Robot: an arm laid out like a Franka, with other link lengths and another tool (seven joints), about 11 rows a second.
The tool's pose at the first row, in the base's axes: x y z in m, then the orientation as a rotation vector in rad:
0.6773 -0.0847 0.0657 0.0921 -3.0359 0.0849
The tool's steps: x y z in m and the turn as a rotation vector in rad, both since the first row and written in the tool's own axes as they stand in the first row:
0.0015 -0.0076 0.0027 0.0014 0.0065 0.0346
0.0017 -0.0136 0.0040 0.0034 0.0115 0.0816
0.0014 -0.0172 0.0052 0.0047 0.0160 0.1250
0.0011 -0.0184 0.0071 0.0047 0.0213 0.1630
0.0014 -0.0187 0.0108 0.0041 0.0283 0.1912
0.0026 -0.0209 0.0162 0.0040 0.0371 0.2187
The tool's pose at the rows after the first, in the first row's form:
0.6760 -0.0925 0.0636 0.0393 -3.0314 0.0899
0.6761 -0.0986 0.0626 -0.0319 -3.0278 0.0966
0.6765 -0.1022 0.0616 -0.0977 -3.0230 0.1020
0.6767 -0.1035 0.0597 -0.1551 -3.0165 0.1050
0.6760 -0.1041 0.0561 -0.1977 -3.0078 0.1063
0.6744 -0.1066 0.0510 -0.2388 -2.9969 0.1083

